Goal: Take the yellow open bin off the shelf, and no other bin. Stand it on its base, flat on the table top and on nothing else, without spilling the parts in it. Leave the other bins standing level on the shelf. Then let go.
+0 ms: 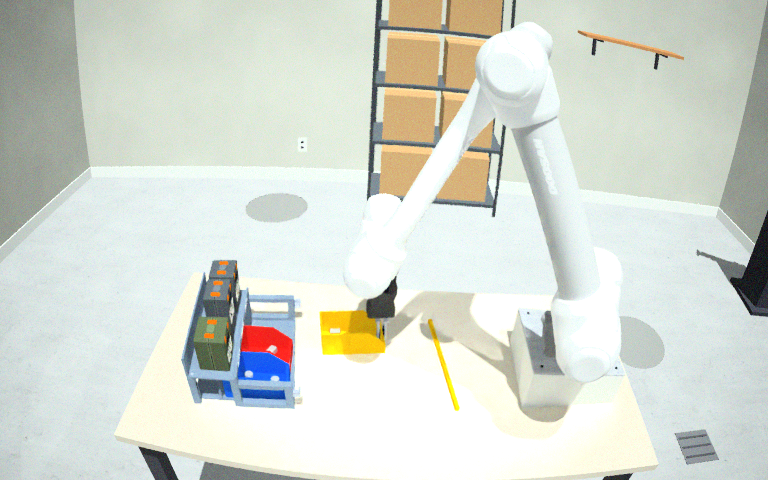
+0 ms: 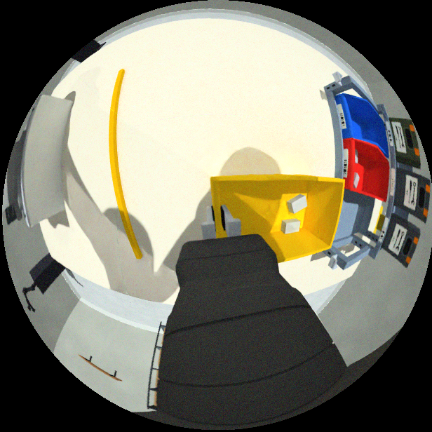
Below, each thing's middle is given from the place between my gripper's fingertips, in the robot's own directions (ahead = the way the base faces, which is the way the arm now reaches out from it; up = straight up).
I see the yellow open bin (image 1: 358, 332) 7 cm ahead of my hand, 2 cm to the left of it and 1 cm above it. Also, from my hand: blue bin (image 1: 263, 365) 27 cm to the left, 27 cm ahead, 2 cm above; red bin (image 1: 255, 338) 29 cm ahead, 17 cm to the left, 2 cm above; yellow strip (image 2: 113, 160) 18 cm behind, 6 cm to the left, 2 cm below.
